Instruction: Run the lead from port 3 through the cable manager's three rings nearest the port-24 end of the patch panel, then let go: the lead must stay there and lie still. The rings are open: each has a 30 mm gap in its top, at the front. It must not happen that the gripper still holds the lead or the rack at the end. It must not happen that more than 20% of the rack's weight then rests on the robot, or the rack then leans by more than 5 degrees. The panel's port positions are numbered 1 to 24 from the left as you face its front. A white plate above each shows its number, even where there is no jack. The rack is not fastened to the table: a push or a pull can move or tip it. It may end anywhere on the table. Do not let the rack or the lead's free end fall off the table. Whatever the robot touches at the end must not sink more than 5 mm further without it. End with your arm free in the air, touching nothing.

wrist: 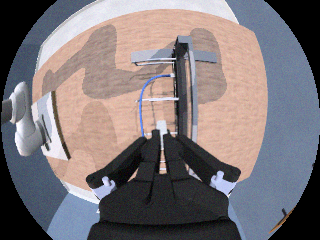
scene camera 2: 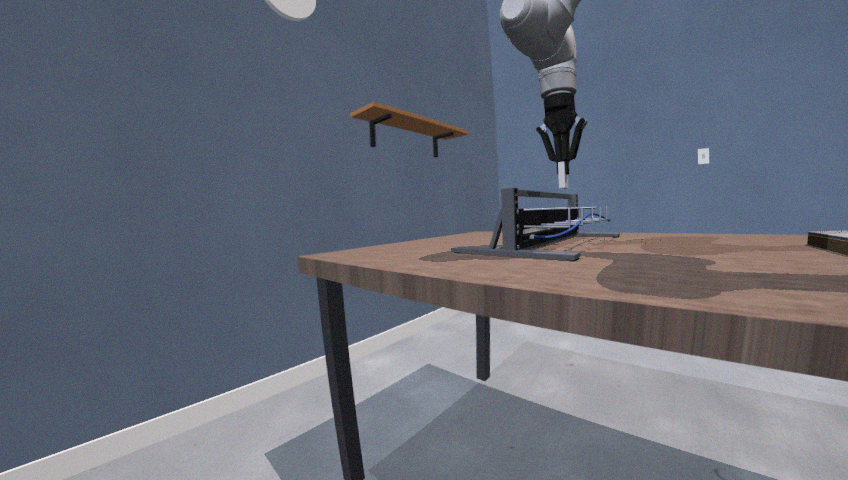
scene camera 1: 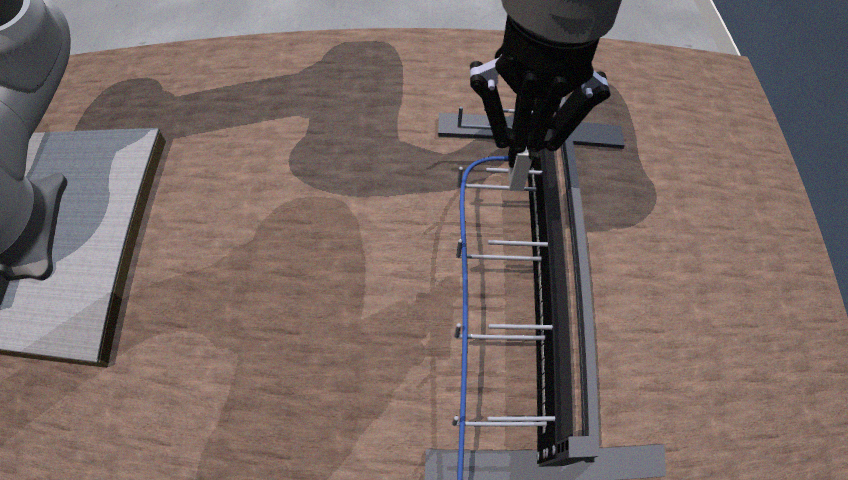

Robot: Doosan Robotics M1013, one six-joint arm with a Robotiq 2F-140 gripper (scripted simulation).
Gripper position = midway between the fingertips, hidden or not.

In view: the gripper (scene camera 1: 515, 180) and a rack (scene camera 2: 517, 241).
The gripper also shows in the wrist view (wrist: 161, 127) and in scene camera 2 (scene camera 2: 563, 188).
